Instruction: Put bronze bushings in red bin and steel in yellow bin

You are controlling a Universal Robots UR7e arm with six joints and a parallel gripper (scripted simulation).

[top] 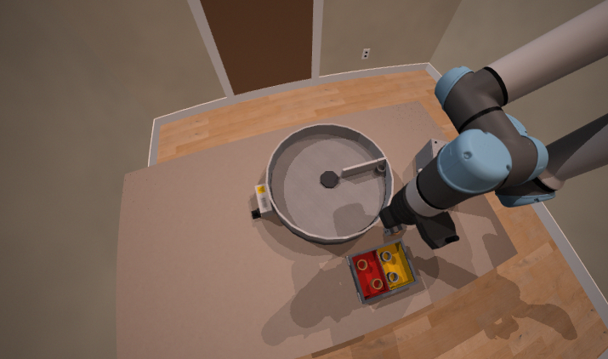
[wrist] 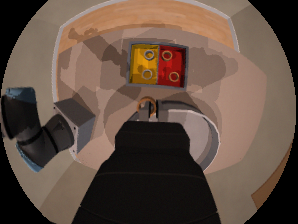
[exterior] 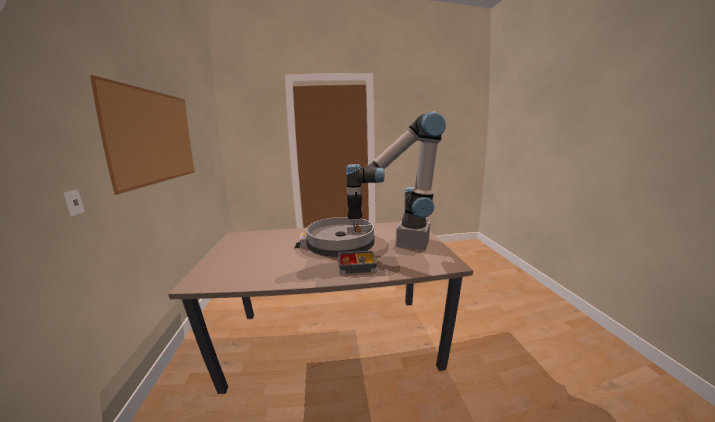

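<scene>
Right now the red bin is 15 cm below my hand, 10 cm to the left of it and 1 cm ahead of it. Round my hand: turntable (23 cm to the right, 13 cm below, 8 cm ahead).
</scene>
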